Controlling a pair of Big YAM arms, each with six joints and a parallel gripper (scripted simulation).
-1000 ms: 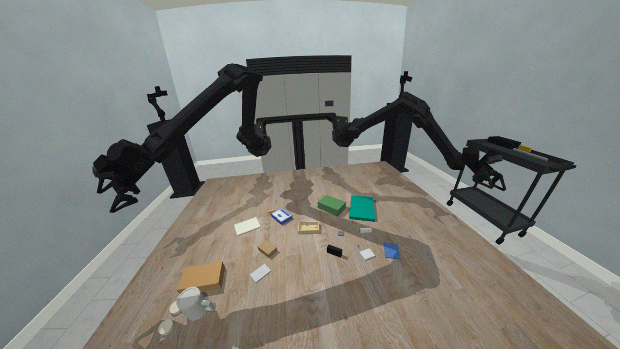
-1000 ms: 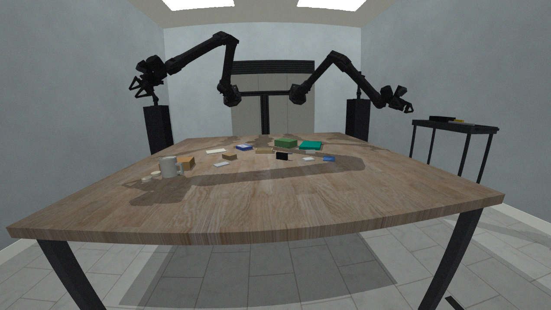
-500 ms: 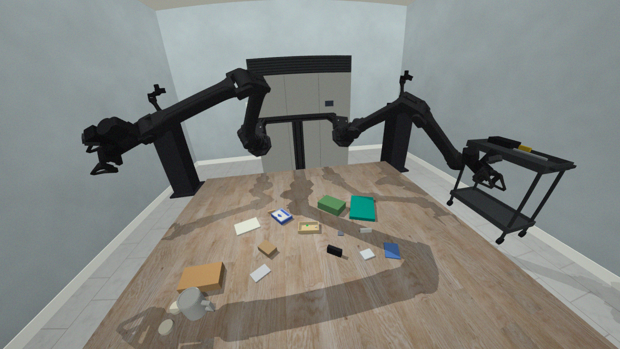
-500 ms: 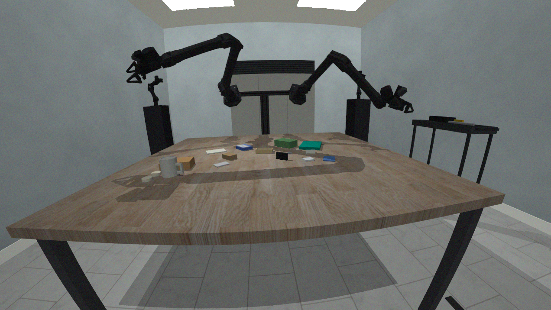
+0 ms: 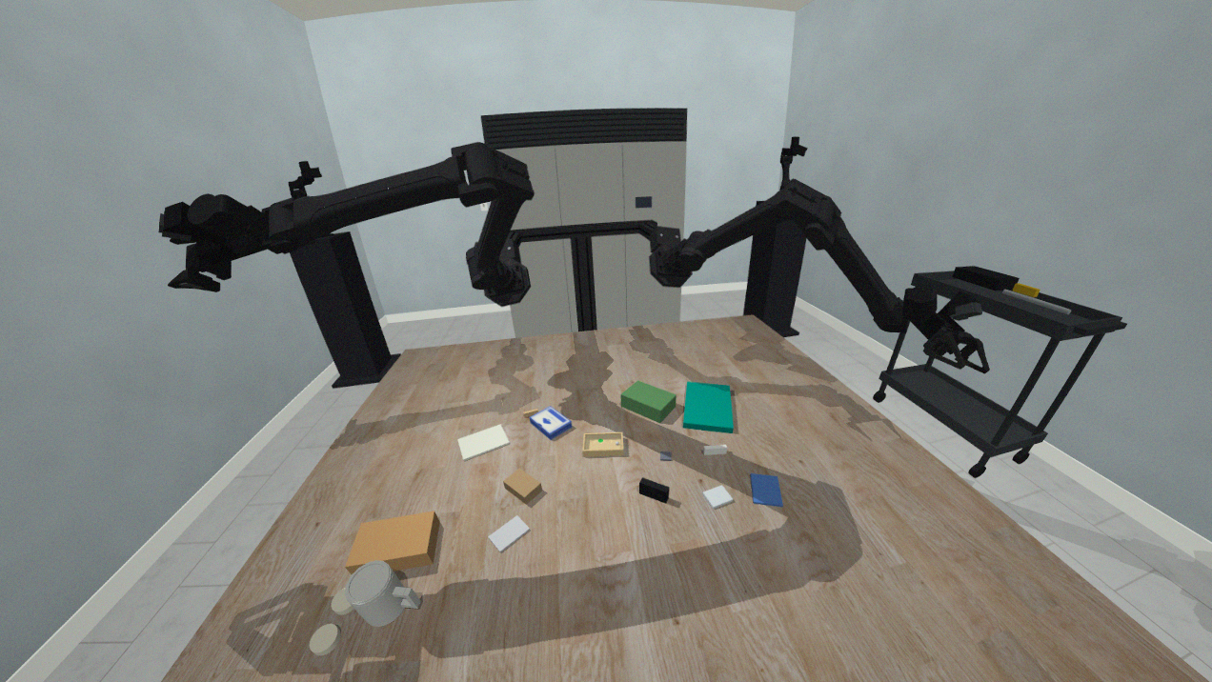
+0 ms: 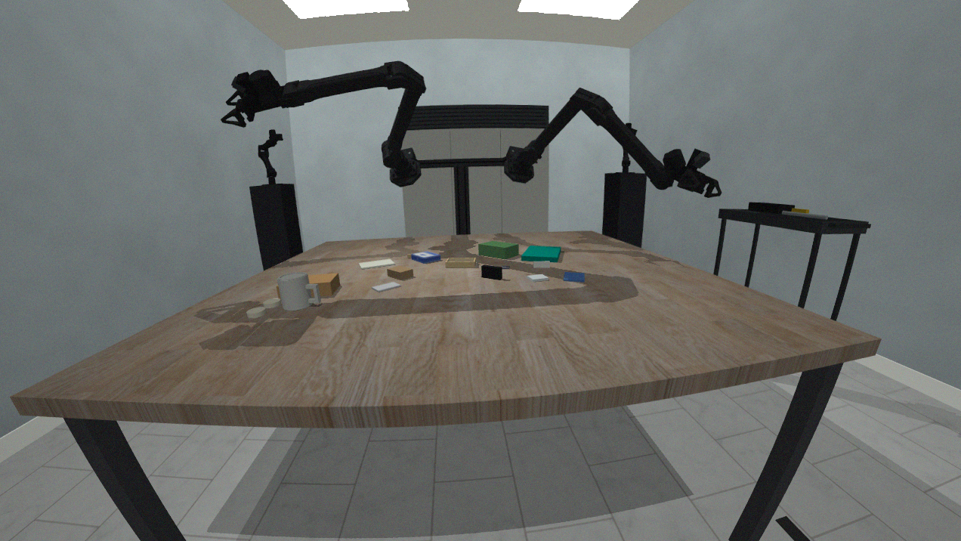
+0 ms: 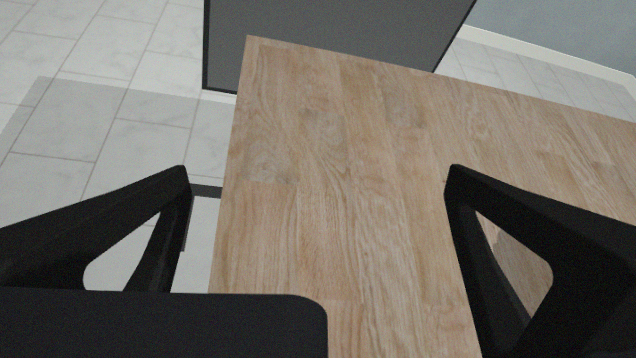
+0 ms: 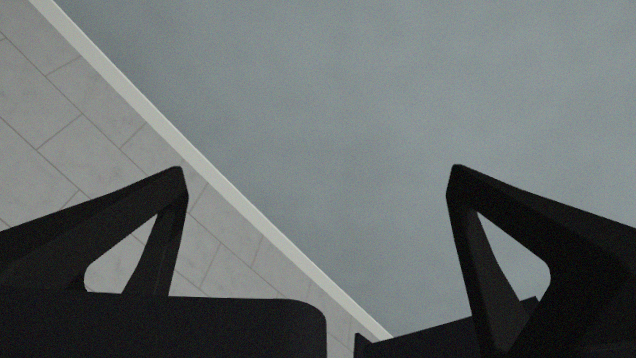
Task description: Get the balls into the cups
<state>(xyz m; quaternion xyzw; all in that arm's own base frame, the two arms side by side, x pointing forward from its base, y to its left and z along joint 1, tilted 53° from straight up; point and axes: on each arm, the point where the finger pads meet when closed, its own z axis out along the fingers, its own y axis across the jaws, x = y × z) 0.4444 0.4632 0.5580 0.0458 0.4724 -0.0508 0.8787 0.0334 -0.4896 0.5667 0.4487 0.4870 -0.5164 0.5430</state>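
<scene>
The covered wooden puzzle lies 300 mm behind my left hand, 810 mm to the right of it and 280 mm below it. From my left hand the other things lie so: teal block: 380 mm behind, 460 mm to the right, 280 mm below; then blue tile: 50 mm behind, 460 mm to the right, 290 mm below; then white bar: 200 mm behind, 530 mm to the right, 280 mm below.
</scene>
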